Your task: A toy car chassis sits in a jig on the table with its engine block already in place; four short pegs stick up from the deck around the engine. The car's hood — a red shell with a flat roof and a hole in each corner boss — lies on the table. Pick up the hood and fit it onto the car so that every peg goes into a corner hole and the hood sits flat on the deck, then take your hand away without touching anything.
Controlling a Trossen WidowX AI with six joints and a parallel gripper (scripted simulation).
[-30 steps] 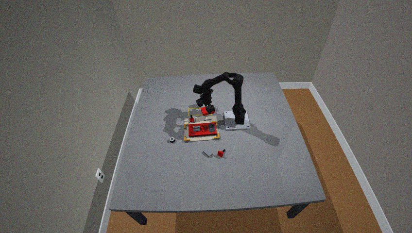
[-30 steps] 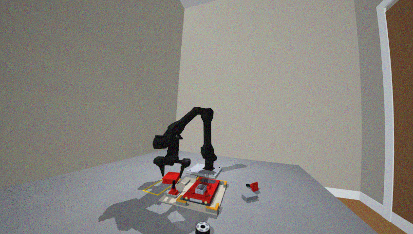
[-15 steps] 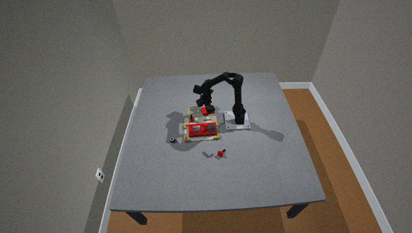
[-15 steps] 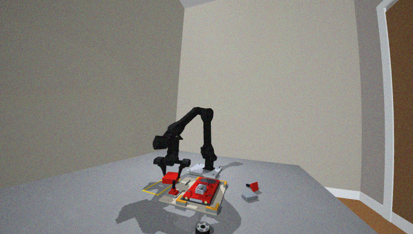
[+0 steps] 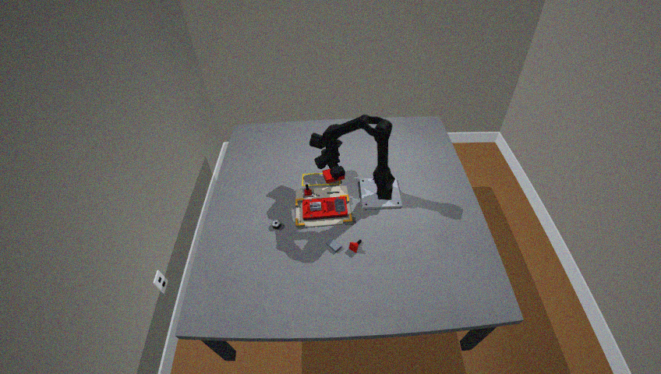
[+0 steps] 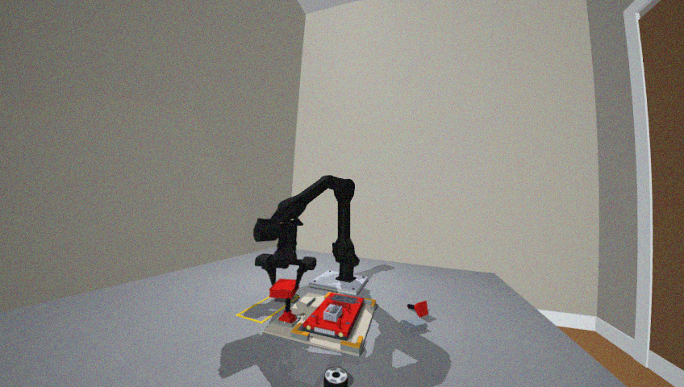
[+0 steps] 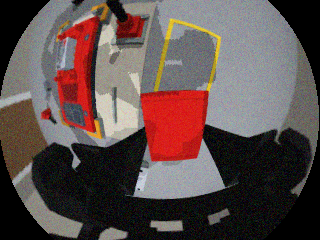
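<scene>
Now: the grey engine block 210 mm to the left of my gripper tip, 60 mm ahead of it and 10 mm below it. Round my gripper tip: black wheel 310 mm to the left, 230 mm ahead, 20 mm below; red hood right at my gripper tip.
</scene>
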